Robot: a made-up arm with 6 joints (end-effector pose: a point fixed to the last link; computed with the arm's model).
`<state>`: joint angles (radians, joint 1 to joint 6).
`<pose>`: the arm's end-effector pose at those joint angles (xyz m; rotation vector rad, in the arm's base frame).
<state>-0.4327 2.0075 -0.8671 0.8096 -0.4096 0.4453</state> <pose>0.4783 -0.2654 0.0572 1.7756 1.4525 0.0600</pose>
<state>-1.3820 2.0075 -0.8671 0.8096 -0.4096 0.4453</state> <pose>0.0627 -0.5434 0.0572 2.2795 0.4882 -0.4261</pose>
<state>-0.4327 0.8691 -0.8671 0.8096 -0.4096 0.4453</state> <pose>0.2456 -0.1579 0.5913 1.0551 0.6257 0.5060</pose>
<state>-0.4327 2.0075 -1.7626 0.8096 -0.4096 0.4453</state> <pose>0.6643 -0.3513 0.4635 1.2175 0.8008 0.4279</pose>
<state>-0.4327 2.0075 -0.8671 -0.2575 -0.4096 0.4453</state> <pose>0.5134 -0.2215 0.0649 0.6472 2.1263 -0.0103</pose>
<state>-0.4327 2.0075 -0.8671 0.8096 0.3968 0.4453</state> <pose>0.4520 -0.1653 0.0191 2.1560 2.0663 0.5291</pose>
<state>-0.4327 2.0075 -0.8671 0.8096 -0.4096 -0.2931</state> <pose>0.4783 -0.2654 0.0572 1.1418 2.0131 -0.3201</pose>
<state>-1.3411 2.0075 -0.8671 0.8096 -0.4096 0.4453</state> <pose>0.0849 -0.5404 0.0572 2.2655 0.5339 -0.4057</pose>
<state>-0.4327 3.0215 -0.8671 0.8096 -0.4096 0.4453</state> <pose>0.1933 -0.1338 -0.3744 -2.1797 -2.0873 0.5293</pose>
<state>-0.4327 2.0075 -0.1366 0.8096 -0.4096 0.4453</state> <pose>0.1518 -0.1146 -0.0504 2.1638 1.9870 -0.3567</pose>
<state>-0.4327 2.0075 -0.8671 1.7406 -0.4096 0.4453</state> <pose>0.4344 -0.2612 0.0335 2.4998 0.5272 0.1150</pose>
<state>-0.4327 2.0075 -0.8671 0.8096 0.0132 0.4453</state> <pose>0.4696 -0.2153 0.0275 1.9886 1.7734 0.2884</pose>
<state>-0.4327 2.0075 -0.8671 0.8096 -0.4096 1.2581</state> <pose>0.4783 -0.2654 0.0572 2.2498 0.6451 0.4734</pose>
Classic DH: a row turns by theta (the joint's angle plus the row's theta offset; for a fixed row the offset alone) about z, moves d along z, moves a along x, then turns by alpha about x. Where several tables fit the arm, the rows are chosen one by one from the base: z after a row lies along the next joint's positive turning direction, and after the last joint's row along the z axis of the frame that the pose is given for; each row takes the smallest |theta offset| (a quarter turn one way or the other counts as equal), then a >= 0, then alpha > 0; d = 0 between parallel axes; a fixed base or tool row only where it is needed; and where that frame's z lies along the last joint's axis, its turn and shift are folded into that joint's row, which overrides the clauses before.
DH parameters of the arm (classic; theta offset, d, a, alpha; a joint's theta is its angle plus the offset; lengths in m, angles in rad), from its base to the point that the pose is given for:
joint 1: 0 0.124 0 -1.5708
joint 2: 0.1351 0 -0.4158 0
joint 3: 1.3485 0 -0.034 1.5708
joint 4: 0 0.3915 0 -1.5708
joint 5: 0 0 0.0002 1.5708
joint 6: 0 0.1405 0 0

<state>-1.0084 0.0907 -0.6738 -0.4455 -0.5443 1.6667</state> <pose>-0.0087 0.0725 0.6130 0.2722 0.3688 0.3108</pose>
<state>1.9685 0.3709 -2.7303 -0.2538 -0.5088 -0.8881</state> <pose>0.3029 -0.7652 0.5780 1.3933 -0.1483 0.6325</pose>
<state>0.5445 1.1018 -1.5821 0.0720 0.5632 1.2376</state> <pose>0.2675 0.1683 0.7565 0.6194 1.6573 1.4372</pose>
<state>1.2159 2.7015 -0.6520 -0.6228 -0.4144 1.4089</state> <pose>0.0636 0.2664 -0.2624 0.5539 -2.8587 -0.1209</pose>
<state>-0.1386 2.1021 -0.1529 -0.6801 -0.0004 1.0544</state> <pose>0.1354 -0.0190 -0.0685 -0.7235 -2.7590 0.0488</pose>
